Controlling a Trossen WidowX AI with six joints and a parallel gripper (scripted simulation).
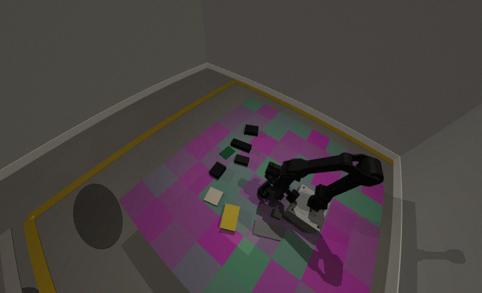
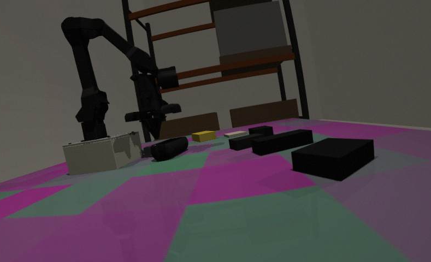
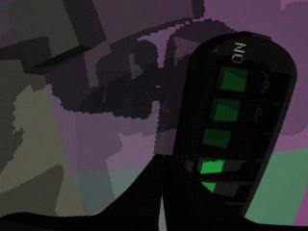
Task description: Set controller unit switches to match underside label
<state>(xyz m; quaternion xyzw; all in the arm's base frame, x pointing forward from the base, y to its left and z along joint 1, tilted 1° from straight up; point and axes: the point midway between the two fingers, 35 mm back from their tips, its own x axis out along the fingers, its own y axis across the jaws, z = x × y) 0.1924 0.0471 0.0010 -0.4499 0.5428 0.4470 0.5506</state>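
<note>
The small grey piece lies 7 cm behind my gripper tip, 9 cm to the left of it and 4 cm below it. The rest, counted from my gripper tip: yellow block (11 cm ahead, 26 cm to the left, 4 cm below); grey plate (8 cm behind, 18 cm to the left, 5 cm below); cream plate (26 cm ahead, 23 cm to the left, 5 cm below).
</note>
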